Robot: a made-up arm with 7 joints. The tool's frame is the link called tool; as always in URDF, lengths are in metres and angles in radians. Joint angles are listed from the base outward.
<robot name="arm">
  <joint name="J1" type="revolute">
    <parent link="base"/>
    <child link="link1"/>
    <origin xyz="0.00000 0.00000 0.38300" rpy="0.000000 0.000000 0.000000"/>
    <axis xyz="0 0 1"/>
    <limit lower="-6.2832" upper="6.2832"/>
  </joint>
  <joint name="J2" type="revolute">
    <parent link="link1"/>
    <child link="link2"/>
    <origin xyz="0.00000 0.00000 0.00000" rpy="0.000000 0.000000 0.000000"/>
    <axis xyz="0 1 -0.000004"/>
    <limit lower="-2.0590" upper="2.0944"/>
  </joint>
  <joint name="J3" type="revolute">
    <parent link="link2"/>
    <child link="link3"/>
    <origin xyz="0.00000 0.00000 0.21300" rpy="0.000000 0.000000 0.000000"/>
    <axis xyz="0 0 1"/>
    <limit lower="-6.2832" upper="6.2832"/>
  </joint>
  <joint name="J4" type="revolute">
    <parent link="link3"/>
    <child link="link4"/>
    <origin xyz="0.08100 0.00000 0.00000" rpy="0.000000 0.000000 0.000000"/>
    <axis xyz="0 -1 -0.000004"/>
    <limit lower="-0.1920" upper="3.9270"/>
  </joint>
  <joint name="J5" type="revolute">
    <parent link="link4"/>
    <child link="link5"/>
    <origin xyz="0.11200 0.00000 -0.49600" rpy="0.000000 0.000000 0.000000"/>
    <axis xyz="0 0.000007 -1"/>
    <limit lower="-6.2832" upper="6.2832"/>
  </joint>
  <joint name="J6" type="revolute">
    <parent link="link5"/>
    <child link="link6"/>
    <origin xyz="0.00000 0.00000 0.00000" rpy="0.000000 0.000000 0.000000"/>
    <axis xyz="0 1 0.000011"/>
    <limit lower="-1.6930" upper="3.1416"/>
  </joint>
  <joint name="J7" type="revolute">
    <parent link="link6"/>
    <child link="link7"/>
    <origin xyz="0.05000 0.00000 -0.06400" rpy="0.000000 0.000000 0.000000"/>
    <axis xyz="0 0.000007 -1"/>
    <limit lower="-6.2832" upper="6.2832"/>
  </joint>
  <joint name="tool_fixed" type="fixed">
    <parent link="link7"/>
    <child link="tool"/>
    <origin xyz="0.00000 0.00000 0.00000" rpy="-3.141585 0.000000 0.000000"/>
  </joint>
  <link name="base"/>
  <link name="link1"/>
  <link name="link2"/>
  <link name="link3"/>
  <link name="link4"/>
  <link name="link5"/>
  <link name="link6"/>
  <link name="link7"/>
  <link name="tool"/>
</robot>
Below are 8 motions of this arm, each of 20 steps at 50 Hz.
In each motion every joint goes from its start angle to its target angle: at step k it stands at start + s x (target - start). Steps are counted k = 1, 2, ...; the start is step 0. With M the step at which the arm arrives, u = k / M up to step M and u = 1 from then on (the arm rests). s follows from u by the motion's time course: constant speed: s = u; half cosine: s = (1 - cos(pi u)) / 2; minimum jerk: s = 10 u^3 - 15 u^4 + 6 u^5.
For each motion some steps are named. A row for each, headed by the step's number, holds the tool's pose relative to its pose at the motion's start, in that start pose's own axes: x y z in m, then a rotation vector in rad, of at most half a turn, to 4 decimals.
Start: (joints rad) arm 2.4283 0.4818 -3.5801 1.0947 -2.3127 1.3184 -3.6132
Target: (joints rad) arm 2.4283 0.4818 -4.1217 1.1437 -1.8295 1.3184 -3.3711
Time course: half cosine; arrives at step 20
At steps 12, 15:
12: 0.0038 0.1929 0.1367 -0.5652 0.0746 0.1267
15: 0.0142 0.2576 0.1649 -0.7314 0.1292 0.1758

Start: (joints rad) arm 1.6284 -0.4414 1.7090 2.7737 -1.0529 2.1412 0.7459
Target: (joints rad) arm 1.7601 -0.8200 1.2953 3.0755 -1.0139 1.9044 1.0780
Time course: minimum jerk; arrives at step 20
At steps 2, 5, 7, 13, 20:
2: -0.0006 0.0011 -0.0021 0.0020 0.0052 0.0056
5: -0.0077 0.0141 -0.0254 0.0264 0.0631 0.0675
7: -0.0200 0.0339 -0.0586 0.0657 0.1441 0.1533
13: -0.1010 0.1331 -0.1921 0.2877 0.4706 0.4932
20: -0.1547 0.1864 -0.2456 0.4190 0.6126 0.6389

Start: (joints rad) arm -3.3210 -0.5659 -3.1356 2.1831 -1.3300 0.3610 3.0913
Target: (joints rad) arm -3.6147 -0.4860 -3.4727 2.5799 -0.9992 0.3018 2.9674
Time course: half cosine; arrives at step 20
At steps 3, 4, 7, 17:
3: 0.0173 -0.0196 0.0024 0.0273 0.0218 0.0107
4: 0.0302 -0.0342 0.0035 0.0481 0.0378 0.0184
7: 0.0848 -0.0968 0.0012 0.1405 0.1038 0.0470
17: 0.2490 -0.3067 -0.0961 0.5126 0.3020 0.0792

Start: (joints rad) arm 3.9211 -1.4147 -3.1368 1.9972 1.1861 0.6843 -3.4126
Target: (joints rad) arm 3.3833 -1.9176 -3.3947 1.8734 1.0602 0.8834 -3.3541
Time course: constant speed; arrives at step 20
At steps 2, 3, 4, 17, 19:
2: -0.0102 -0.0652 -0.0059 0.0450 0.0085 0.0729
3: -0.0128 -0.0977 -0.0093 0.0664 0.0141 0.1100
4: -0.0138 -0.1301 -0.0128 0.0871 0.0206 0.1475
17: 0.1123 -0.5036 -0.0601 0.2833 0.1847 0.6584
19: 0.1515 -0.5477 -0.0654 0.3006 0.2228 0.7384

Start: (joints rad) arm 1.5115 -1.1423 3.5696 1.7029 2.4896 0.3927 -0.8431
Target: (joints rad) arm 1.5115 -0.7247 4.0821 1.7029 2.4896 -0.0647 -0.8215
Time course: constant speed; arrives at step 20
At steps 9, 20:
9: -0.1852 -0.0864 -0.0047 -0.0214 -0.1264 -0.0269
20: -0.4138 -0.1499 -0.0825 -0.0734 -0.2754 -0.1346

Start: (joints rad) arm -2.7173 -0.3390 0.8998 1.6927 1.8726 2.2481 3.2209
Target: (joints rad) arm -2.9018 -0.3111 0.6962 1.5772 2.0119 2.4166 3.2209
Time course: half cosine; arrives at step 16
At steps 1, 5, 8, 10, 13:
1: 0.0009 -0.0003 -0.0020 -0.0011 -0.0022 0.0000
5: 0.0237 -0.0069 -0.0452 -0.0257 -0.0521 -0.0022
8: 0.0593 -0.0146 -0.0982 -0.0562 -0.1181 -0.0110
10: 0.0874 -0.0192 -0.1322 -0.0758 -0.1641 -0.0210
13: 0.1238 -0.0240 -0.1689 -0.0968 -0.2185 -0.0365

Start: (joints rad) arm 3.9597 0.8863 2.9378 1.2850 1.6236 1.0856 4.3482
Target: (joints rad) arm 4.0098 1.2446 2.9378 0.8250 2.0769 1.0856 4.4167
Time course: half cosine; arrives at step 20
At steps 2, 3, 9, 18, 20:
2: -0.0005 -0.0017 -0.0008 -0.0025 0.0103 0.0106
3: -0.0011 -0.0039 -0.0017 -0.0055 0.0230 0.0235
9: -0.0101 -0.0313 -0.0127 -0.0413 0.1758 0.1836
18: -0.0305 -0.0772 -0.0275 -0.0918 0.3978 0.4292
20: -0.0316 -0.0793 -0.0281 -0.0940 0.4073 0.4401

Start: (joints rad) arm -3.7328 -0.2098 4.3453 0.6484 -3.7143 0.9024 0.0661
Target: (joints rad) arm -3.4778 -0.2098 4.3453 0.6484 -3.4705 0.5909 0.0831
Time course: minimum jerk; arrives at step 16
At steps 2, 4, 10, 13, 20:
2: 0.0001 0.0019 0.0005 -0.0007 0.0046 0.0024
4: 0.0009 0.0122 0.0031 -0.0046 0.0295 0.0153
10: 0.0057 0.0882 0.0138 -0.0404 0.2152 0.1029
13: 0.0071 0.1168 0.0142 -0.0569 0.2864 0.1327
20: 0.0074 0.1230 0.0140 -0.0606 0.3020 0.1389

